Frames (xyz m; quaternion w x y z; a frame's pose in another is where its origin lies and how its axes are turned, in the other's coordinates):
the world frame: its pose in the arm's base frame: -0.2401 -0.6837 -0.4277 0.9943 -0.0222 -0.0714 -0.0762
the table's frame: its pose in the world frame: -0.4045 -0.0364 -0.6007 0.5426 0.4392 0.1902 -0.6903
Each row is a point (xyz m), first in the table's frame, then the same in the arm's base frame.
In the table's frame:
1: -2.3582 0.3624 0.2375
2: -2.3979 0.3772 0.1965
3: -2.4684 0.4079 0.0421
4: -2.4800 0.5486 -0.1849
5: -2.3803 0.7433 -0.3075
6: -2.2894 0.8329 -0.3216
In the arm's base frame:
1: -0.3958 0.4408 1.0273
2: -0.3599 0.4847 1.0433
3: -0.2450 0.6129 1.0322
4: 0.0013 0.7010 0.9775
5: 0.2308 0.6289 0.9067
6: 0.3118 0.5408 0.8598

